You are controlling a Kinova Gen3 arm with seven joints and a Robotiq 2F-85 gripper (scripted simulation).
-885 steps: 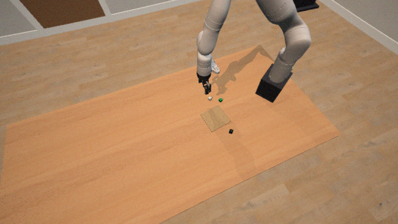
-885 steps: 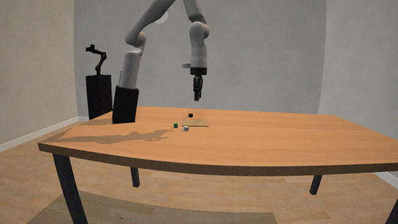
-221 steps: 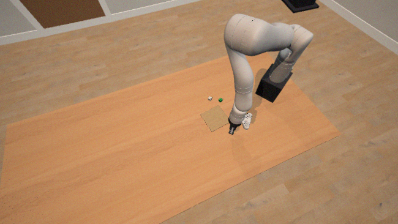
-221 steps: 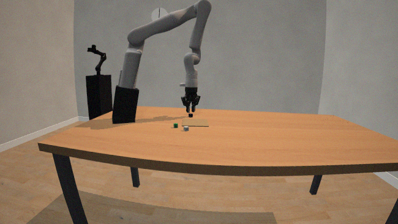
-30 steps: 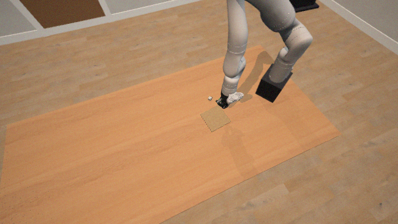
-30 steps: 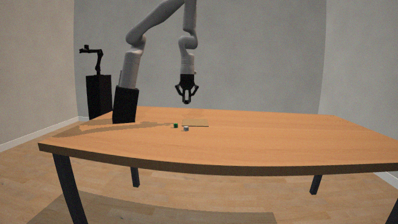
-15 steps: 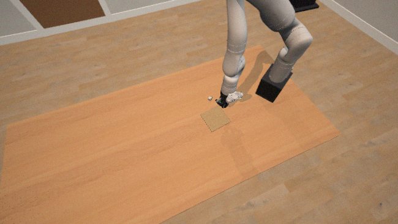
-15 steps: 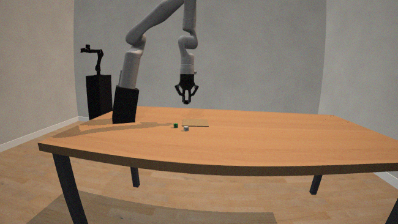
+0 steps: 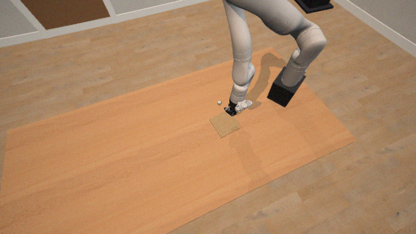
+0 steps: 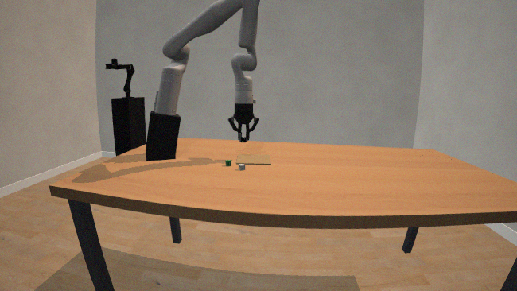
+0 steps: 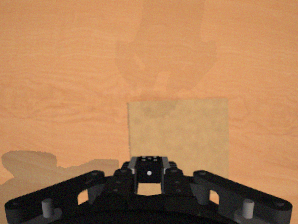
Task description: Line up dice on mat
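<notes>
The tan mat lies 40 mm ahead of my hand, 10 mm to the left of it and 100 mm below it. Round my hand: white die 30 mm ahead, 140 mm to the right, 90 mm below; then black die 10 mm below; then green die 30 mm behind, 110 mm to the right, 90 mm below.
</notes>
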